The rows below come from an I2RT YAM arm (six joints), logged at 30 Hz.
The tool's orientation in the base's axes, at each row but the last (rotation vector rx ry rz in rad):
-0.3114 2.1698 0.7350
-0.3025 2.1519 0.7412
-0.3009 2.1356 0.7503
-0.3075 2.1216 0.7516
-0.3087 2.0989 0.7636
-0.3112 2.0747 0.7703
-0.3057 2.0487 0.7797
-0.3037 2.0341 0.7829
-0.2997 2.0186 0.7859
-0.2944 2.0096 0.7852
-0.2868 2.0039 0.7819
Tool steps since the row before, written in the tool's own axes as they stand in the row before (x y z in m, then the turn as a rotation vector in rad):
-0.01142 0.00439 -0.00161 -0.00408 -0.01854 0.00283
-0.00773 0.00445 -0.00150 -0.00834 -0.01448 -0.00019
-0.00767 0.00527 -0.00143 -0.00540 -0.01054 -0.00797
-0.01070 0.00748 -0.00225 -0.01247 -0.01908 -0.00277
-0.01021 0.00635 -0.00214 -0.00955 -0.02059 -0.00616
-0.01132 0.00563 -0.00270 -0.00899 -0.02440 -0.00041
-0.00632 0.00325 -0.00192 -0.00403 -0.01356 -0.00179
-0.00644 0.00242 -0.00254 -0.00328 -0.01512 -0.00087
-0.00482 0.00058 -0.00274 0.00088 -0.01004 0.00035
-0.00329 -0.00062 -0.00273 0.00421 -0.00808 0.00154
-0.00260 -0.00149 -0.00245 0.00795 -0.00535 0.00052
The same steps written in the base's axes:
0.00441 0.00229 0.01130 0.01266 -0.01323 -0.00574
0.00197 0.00237 0.00850 0.01164 -0.01197 0.00067
0.00150 0.00296 0.00881 0.00308 -0.01344 0.00369
0.00169 0.00405 0.01250 0.01469 -0.01732 0.00338
0.00177 0.00308 0.01168 0.01145 -0.02045 0.00194
0.00215 0.00197 0.01259 0.01671 -0.01977 -0.00250
0.00074 0.00080 0.00728 0.00770 -0.01190 -0.00155
0.00071 -0.00030 0.00729 0.00866 -0.01245 -0.00317
0.00050 -0.00175 0.00527 0.00470 -0.00739 -0.00499
0.00023 -0.00254 0.00349 0.00275 -0.00480 -0.00740
0.00044 -0.00297 0.00245 -0.00130 -0.00294 -0.00904

